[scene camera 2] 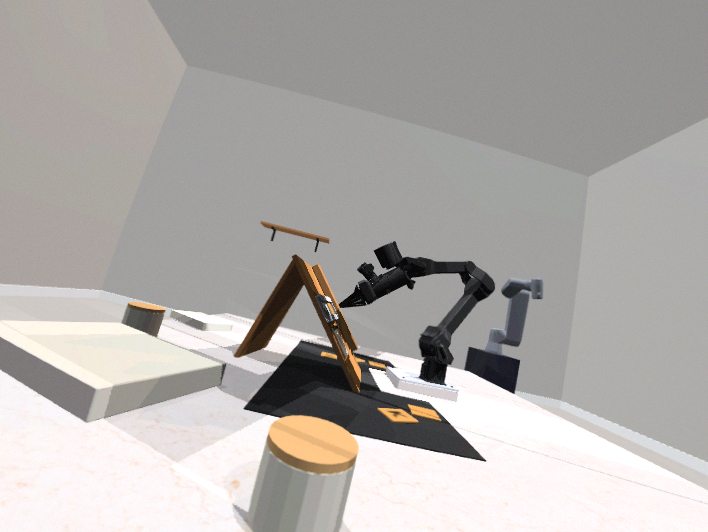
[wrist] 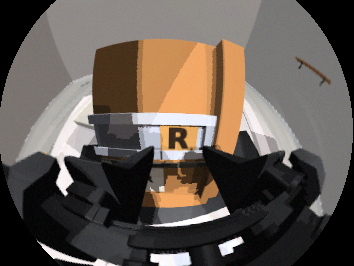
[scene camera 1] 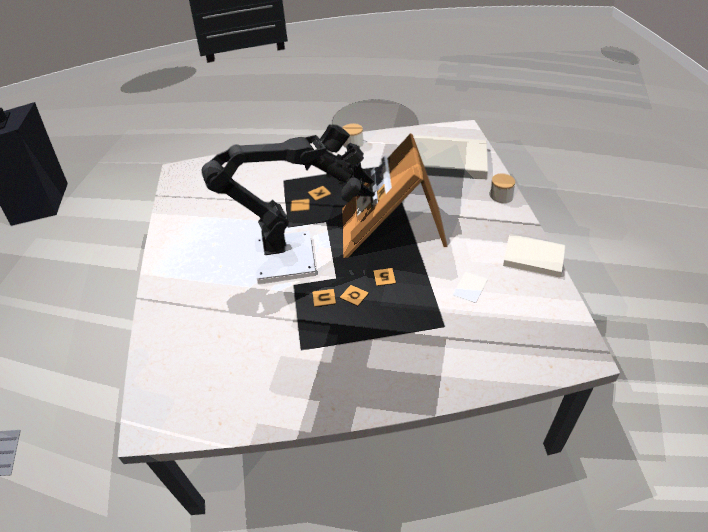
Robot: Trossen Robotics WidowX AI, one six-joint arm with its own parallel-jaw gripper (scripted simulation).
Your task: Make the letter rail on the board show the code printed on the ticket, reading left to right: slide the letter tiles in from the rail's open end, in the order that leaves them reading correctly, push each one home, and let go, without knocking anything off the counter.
Labels:
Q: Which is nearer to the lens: the lidded canister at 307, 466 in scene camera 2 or the cream wedge block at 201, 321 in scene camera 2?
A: The lidded canister.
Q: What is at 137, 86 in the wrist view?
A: A slanted board.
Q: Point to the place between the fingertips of my gripper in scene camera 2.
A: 340, 306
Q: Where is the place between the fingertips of my gripper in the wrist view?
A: At 179, 149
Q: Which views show the cream wedge block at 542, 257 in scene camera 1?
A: Scene camera 2 and scene camera 1 only.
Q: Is my gripper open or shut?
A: Open.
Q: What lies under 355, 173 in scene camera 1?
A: My gripper.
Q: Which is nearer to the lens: the lidded canister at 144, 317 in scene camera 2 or the cream wedge block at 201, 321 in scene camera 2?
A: The lidded canister.

